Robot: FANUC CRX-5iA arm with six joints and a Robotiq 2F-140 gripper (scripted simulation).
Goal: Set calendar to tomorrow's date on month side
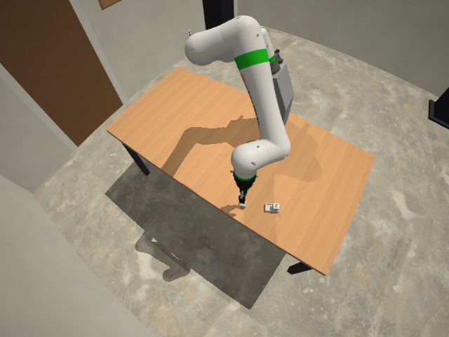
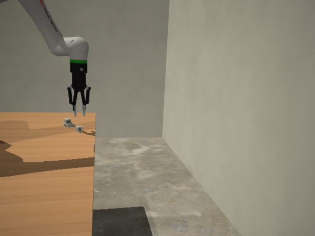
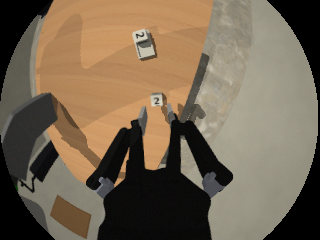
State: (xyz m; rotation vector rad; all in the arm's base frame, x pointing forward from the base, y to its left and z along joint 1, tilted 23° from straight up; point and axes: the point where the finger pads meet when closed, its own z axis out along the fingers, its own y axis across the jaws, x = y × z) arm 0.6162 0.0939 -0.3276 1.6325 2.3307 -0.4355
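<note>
The white date cube lies 110 mm below my hand. From my hand the other things lie so: calendar tray 150 mm to the left, 120 mm below, 70 mm behind.
</note>
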